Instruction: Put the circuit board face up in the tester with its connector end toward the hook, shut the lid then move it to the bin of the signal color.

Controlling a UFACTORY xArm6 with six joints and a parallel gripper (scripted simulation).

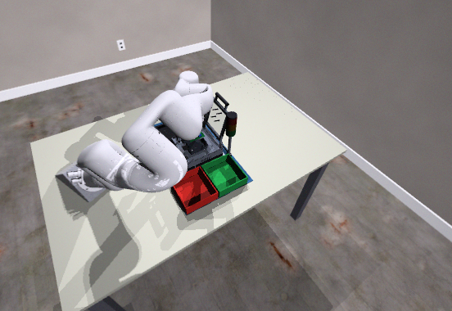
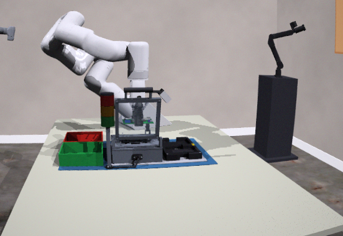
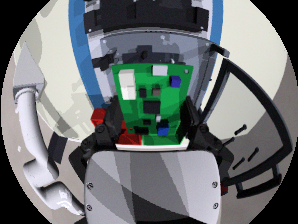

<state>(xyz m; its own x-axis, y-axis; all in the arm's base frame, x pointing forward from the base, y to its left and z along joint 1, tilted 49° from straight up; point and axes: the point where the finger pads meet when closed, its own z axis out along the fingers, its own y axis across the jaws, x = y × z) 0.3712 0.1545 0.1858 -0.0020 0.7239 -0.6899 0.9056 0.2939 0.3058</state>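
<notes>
My hand is 60 mm above the tester plate and 10 mm to the left of it. Also, from my hand: green circuit board (right at my hand); green bin (210 mm to the right, 120 mm below, 40 mm ahead); clear lid (120 mm ahead, 50 mm above, 10 mm to the right).
</notes>
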